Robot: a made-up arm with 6 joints.
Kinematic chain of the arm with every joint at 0, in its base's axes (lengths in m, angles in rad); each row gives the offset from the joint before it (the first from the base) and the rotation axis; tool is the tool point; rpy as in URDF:
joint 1: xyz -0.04 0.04 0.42 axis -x
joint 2: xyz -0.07 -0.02 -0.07 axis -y
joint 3: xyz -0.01 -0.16 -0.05 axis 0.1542 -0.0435 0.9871
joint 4: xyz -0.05 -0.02 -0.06 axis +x
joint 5: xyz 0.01 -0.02 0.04 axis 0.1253 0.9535 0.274
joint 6: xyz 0.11 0 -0.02 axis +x
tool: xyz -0.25 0 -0.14 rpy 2.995 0.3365 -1.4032
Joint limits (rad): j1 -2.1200..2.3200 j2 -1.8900..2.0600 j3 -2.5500..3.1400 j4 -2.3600..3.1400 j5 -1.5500..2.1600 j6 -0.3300..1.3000
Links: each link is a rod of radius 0.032 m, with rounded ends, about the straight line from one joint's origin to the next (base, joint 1, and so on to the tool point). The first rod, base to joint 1, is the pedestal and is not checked.
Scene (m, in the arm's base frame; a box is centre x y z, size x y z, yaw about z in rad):
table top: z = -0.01
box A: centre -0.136 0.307 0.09 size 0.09 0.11 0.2 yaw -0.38
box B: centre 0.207 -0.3 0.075 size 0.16 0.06 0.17 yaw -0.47
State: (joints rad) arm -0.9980 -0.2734 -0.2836 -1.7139 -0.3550 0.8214
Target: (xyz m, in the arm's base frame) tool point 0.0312 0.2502 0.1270
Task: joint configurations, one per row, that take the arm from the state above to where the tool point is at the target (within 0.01 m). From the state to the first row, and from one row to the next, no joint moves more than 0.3 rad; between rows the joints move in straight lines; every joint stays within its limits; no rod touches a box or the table.
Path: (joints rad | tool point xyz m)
1: -0.8455 -0.0551 -0.5106 -1.6439 -0.2431 0.9410 | -0.3214 0.0758 0.0856
2: -0.6930 0.1632 -0.7375 -1.5739 -0.1312 1.0607 | -0.2749 0.1189 0.0883
3: -0.5405 0.3815 -0.9645 -1.5040 -0.0193 1.1804 | -0.1865 0.1430 0.0898
4: -0.3880 0.5998 -1.1915 -1.4340 0.0927 1.3000 | -0.0748 0.1341 0.1111
5: -0.6236 0.7353 -0.9728 -1.3068 -0.0994 1.2825 | -0.0616 0.1783 0.1021
6: -0.8592 0.8709 -0.7542 -1.1796 -0.2914 1.2649 | -0.0233 0.2193 0.1043
7: -1.0948 1.0064 -0.5355 -1.0524 -0.4834 1.2474 | 0.0312 0.2502 0.1270

